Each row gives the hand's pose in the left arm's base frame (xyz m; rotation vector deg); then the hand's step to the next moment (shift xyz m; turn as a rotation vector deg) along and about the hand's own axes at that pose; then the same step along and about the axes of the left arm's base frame.
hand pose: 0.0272 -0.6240 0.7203 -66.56 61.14 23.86
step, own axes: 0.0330 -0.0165 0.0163 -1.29 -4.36 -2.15
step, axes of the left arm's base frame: 0.0356 0.0001 -0.0190 1.66 -3.31 3.40
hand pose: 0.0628 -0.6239 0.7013 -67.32 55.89 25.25
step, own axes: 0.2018 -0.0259 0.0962 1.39 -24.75 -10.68
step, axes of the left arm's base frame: 0.1667 0.0410 -0.1456 14.72 -19.04 12.22
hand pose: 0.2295 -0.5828 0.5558 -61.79 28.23 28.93
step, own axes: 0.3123 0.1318 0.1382 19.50 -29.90 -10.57
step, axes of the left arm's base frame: 0.1828 0.2220 -0.2265 32.06 -18.28 4.91
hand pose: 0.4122 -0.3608 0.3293 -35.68 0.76 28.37
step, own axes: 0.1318 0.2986 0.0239 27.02 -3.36 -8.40
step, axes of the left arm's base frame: -0.0206 0.2805 -0.1673 26.51 4.83 -9.26
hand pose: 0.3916 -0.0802 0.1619 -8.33 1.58 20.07
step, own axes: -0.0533 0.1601 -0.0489 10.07 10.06 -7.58
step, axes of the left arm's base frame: -0.1052 0.1234 -0.0676 5.98 11.66 -9.40
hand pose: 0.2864 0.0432 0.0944 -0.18 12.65 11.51
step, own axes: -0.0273 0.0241 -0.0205 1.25 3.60 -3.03
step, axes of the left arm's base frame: -0.0353 0.0177 -0.0136 -0.18 3.70 -3.16
